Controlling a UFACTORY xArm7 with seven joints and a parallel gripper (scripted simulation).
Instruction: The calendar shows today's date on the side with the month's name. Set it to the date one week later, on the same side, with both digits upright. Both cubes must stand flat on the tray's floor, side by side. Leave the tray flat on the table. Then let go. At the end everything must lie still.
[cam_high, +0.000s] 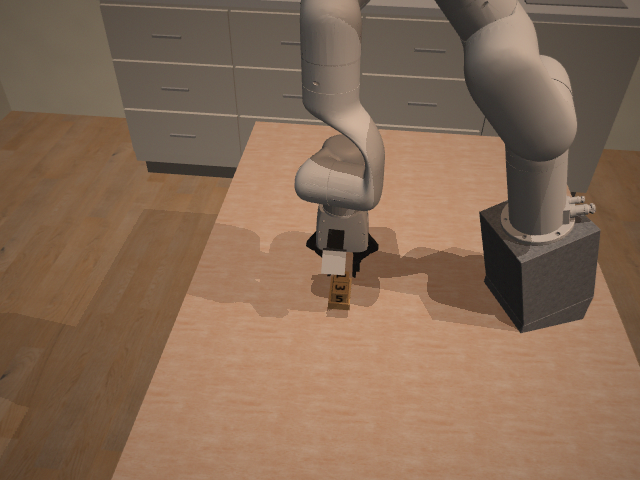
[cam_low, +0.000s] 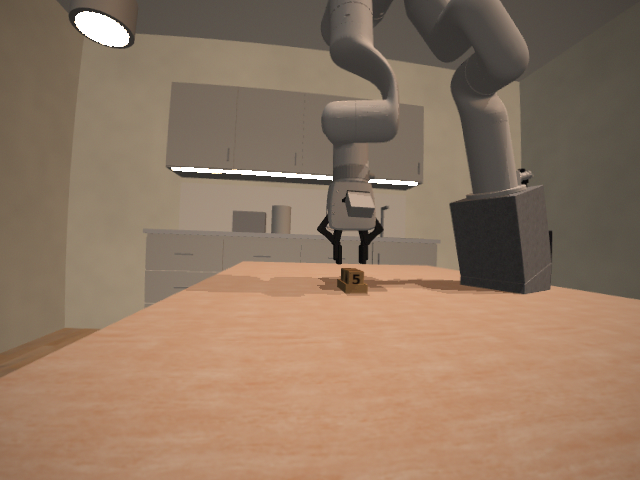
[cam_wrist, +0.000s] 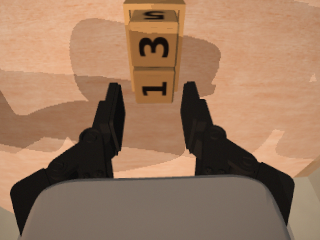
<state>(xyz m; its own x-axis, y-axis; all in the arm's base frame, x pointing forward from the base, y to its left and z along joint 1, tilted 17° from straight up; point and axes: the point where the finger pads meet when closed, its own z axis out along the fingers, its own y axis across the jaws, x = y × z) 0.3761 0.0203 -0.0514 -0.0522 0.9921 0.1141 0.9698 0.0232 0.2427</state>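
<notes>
Now: hand 4 cm above the wooden cube.
</notes>
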